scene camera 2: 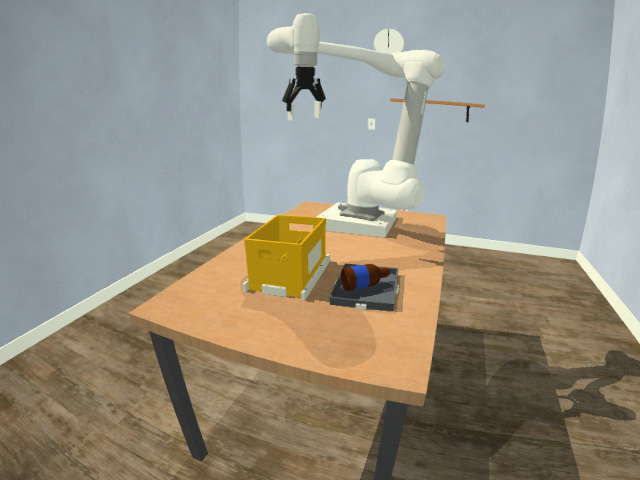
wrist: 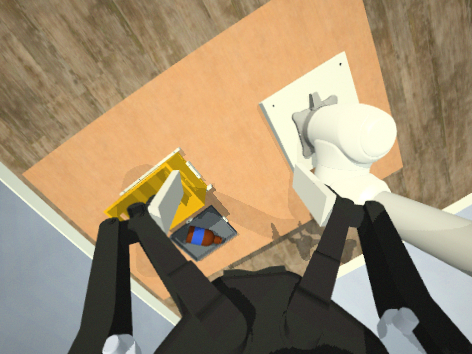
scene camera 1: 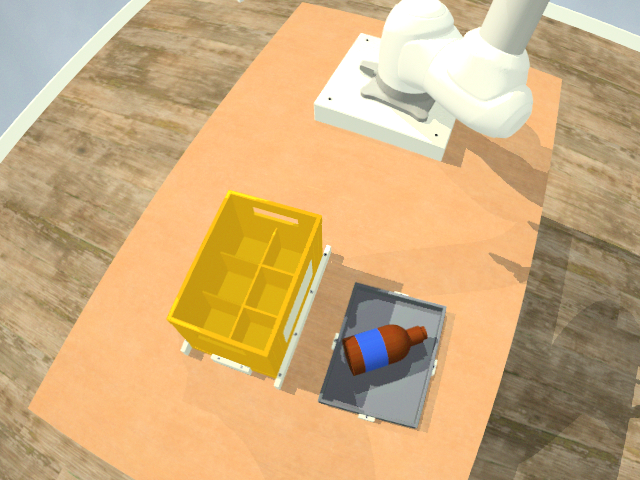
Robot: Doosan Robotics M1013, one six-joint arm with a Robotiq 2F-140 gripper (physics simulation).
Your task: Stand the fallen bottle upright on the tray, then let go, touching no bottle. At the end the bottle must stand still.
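Seen in the pictures: gripper, fingertip midpoint: (scene camera 2: 304, 118) (wrist: 238, 178); arm's base, origin of the base link: (scene camera 2: 362, 214) (wrist: 318, 127) (scene camera 1: 405, 89).
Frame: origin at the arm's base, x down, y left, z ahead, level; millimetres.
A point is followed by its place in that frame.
Note:
A brown bottle (scene camera 1: 374, 350) {x -26, y 236, z 648 mm} (scene camera 2: 361, 276) {x -8, y 248, z 666 mm} (wrist: 200, 236) {x -19, y 218, z 619 mm} with a blue label lies on its side in the grey tray (scene camera 1: 368, 410) {x 47, y 280, z 738 mm} (scene camera 2: 361, 301) {x 29, y 282, z 749 mm} (wrist: 230, 233) {x 47, y 313, z 515 mm}. In the scene camera 1 view its base points left, toward the yellow crate, and its neck points right, close to the tray's right wall. My gripper (scene camera 2: 303, 111) {x -474, y -126, z 345 mm} (wrist: 238, 178) {x -474, y -126, z 345 mm} is open and empty. It hangs high above the table, far above the bottle and apart from it. The gripper does not show in the scene camera 1 view.
A yellow crate (scene camera 1: 225, 343) {x -112, y 25, z 785 mm} (scene camera 2: 276, 268) {x -37, y 17, z 785 mm} (wrist: 189, 207) {x -70, y 52, z 571 mm} with compartments stands left of the tray, with white strips along its base. The arm's white base plate (scene camera 1: 379, 131) {x 18, y 1, z 154 mm} (scene camera 2: 356, 225) {x 10, y 28, z 151 mm} (wrist: 280, 125) {x -7, y -69, z 138 mm} is at the table's back. The tray lies near the table's right edge.

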